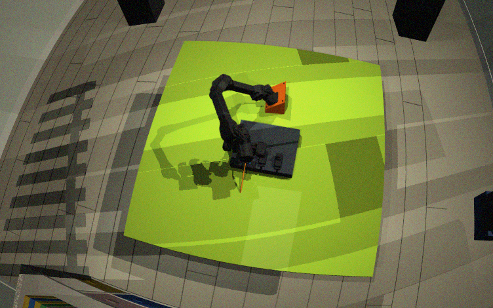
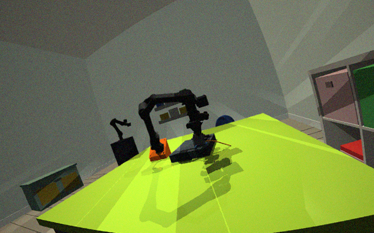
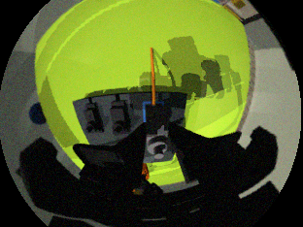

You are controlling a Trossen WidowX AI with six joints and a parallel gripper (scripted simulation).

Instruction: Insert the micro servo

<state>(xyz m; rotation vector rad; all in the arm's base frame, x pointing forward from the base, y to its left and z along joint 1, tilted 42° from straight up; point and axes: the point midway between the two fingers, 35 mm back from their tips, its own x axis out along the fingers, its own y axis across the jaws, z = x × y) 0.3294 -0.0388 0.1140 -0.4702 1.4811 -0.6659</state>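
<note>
My gripper tip is 11 cm past the dark deck, 9 cm to the right of it and 8 cm above it.
</note>
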